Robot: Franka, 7 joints.
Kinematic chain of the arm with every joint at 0, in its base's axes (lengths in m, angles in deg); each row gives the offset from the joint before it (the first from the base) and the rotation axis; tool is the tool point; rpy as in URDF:
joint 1: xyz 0 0 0.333 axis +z
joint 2: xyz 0 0 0 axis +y
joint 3: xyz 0 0 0.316 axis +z
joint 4: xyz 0.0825 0 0 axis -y
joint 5: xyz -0.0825 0 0.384 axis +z
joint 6: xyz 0 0 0 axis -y
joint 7: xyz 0.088 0 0 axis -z
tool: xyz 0 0 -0.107 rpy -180 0 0
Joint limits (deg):
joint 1: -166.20..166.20
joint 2: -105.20..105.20
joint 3: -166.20..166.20
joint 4: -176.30..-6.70
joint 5: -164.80..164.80
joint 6: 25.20..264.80
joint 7: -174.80..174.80
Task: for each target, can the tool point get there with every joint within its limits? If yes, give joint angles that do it. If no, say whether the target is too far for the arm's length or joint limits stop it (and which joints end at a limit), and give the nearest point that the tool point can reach.
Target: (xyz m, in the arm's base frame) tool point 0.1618 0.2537 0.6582
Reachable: yes | joints 74.21 -48.38 2.85 -138.93 104.53 194.32 -94.13
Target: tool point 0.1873 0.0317 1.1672
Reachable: yes | joints -67.38 1.89 84.13 -20.50 125.38 138.66 32.47
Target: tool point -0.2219 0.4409 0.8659
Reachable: yes | joints 30.14 -11.23 83.00 -88.97 32.89 212.79 -61.22
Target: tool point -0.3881 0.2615 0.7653
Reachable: yes | joints 28.15 -46.86 64.21 -61.17 12.77 50.72 60.09
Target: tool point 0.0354 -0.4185 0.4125
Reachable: yes | joints 9.62 -82.76 -97.79 -147.44 108.23 57.98 141.28
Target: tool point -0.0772 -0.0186 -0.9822
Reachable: no: too far | nearest point -0.1853 -0.0453 -0.3526 | short by 0.639 m
